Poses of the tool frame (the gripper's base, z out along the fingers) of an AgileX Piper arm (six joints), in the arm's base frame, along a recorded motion.
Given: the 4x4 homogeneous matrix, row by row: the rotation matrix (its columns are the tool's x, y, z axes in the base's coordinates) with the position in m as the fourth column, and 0 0 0 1 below. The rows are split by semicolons.
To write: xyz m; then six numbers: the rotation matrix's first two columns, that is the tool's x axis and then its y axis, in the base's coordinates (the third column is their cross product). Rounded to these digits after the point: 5 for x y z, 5 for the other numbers. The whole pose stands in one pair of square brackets.
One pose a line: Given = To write
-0.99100 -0.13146 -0.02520 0.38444; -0.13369 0.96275 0.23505 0.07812; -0.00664 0.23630 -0.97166 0.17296; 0 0 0 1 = [0.38444 0.07812 0.17296 -0.99100 -0.13369 -0.00664 -0.13146 0.96275 0.23630]
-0.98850 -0.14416 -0.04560 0.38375; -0.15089 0.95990 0.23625 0.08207; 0.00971 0.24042 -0.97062 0.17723; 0 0 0 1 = [0.38375 0.08207 0.17723 -0.98850 -0.15089 0.00971 -0.14416 0.95990 0.24042]
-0.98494 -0.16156 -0.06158 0.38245; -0.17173 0.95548 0.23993 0.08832; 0.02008 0.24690 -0.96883 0.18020; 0 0 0 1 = [0.38245 0.08832 0.18020 -0.98494 -0.17173 0.02008 -0.16156 0.95548 0.24690]
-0.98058 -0.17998 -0.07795 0.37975; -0.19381 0.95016 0.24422 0.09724; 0.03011 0.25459 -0.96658 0.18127; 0 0 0 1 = [0.37975 0.09724 0.18127 -0.98058 -0.19381 0.03011 -0.17998 0.95016 0.25459]
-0.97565 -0.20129 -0.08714 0.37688; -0.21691 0.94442 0.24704 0.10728; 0.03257 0.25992 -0.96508 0.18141; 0 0 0 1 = [0.37688 0.10728 0.18141 -0.97565 -0.21691 0.03257 -0.20129 0.94442 0.25992]
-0.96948 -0.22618 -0.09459 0.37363; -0.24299 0.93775 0.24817 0.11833; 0.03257 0.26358 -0.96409 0.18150; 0 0 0 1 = [0.37363 0.11833 0.18150 -0.96948 -0.24299 0.03257 -0.22618 0.93775 0.26358]
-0.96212 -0.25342 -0.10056 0.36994; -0.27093 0.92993 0.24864 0.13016; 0.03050 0.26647 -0.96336 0.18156; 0 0 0 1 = [0.36994 0.13016 0.18156 -0.96212 -0.27093 0.03050 -0.25342 0.92993 0.26647]
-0.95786 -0.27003 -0.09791 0.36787; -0.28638 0.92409 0.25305 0.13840; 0.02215 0.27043 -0.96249 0.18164; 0 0 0 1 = [0.36787 0.13840 0.18164 -0.95786 -0.28638 0.02215 -0.27003 0.92409 0.27043]
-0.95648 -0.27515 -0.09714 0.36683; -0.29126 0.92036 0.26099 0.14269; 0.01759 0.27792 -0.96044 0.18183; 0 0 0 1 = [0.36683 0.14269 0.18183 -0.95648 -0.29126 0.01759 -0.27515 0.92036 0.27792]
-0.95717 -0.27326 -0.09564 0.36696; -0.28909 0.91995 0.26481 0.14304; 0.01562 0.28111 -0.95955 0.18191; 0 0 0 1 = [0.36696 0.14304 0.18191 -0.95717 -0.28909 0.01562 -0.27326 0.91995 0.28111]
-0.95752 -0.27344 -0.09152 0.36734; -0.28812 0.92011 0.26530 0.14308; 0.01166 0.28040 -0.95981 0.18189; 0 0 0 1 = [0.36734 0.14308 0.18189 -0.95752 -0.28812 0.01166 -0.27344 0.92011 0.28040]
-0.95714 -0.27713 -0.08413 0.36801; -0.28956 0.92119 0.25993 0.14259; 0.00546 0.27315 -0.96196 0.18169; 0 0 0 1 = [0.36801 0.14259 0.18169 -0.95714 -0.28956 0.00546 -0.27713 0.92119 0.27315]
